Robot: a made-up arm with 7 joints. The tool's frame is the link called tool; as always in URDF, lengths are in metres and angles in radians.
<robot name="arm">
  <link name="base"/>
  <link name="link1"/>
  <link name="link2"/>
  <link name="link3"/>
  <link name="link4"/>
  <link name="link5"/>
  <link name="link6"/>
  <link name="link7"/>
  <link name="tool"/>
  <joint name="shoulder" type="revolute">
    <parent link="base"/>
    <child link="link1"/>
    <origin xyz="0 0 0.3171" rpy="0 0 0"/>
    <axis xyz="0 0 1"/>
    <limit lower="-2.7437" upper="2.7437"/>
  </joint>
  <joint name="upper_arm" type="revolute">
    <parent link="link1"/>
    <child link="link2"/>
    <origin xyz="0 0 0" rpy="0 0 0"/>
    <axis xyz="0 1 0"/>
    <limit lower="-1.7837" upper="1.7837"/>
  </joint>
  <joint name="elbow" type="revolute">
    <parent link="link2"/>
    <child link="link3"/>
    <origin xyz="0 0 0.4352" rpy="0 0 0"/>
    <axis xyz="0 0 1"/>
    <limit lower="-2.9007" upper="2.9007"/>
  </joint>
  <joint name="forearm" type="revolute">
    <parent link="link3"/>
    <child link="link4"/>
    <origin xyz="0.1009 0 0" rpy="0 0 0"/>
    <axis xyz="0 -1 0"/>
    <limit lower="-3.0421" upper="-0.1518"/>
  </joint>
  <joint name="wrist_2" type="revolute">
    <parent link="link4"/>
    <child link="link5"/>
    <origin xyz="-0.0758 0 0.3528" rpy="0 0 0"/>
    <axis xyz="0 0 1"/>
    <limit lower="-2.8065" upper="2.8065"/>
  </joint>
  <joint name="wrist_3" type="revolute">
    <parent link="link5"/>
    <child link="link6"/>
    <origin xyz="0 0 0" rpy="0 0 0"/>
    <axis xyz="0 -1 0"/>
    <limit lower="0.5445" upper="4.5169"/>
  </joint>
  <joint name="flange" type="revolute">
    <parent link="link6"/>
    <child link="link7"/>
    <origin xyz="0.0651 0 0" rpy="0 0 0"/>
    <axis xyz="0 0 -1"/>
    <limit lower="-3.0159" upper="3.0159"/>
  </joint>
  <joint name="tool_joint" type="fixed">
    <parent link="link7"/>
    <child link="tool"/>
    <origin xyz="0 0 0" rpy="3.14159 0 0"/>
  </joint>
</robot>
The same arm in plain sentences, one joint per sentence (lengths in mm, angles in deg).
The arm has seven revolute joints in a row. What follows holds with every joint at zero, and every direction is one of the base frame's. The first joint lies 317.1 mm along +z from the base frame's origin and turns about +z, from -157.2 to 157.2 deg. The second joint lies at the same point as the first joint and turns about +y, from -102.2 to 102.2 deg. The third joint lies 435.2 mm along +z from the second joint and turns about +z, from -166.2 to 166.2 deg. The fourth joint lies 100.9 mm along +x from the third joint and turns about -y, from -174.3 to -8.7 deg. The fifth joint lies 75.8 mm along -x and 352.8 mm along +z from the fourth joint and turns about +z, from -160.8 to 160.8 deg. The sixth joint lies at the same point as the fifth joint and turns about -y, from 31.2 to 258.8 deg. The seventh joint lies 65.1 mm along +x from the sixth joint and turns about -z, from -172.8 to 172.8 deg. The tool frame, which is the frame that the pose is given for, lies at the same point as the seventh joint; its axes are the base frame's turned by roll 180, pitch 0 and yaw 0 deg (as in URDF: about the fixed x, then y, then z).
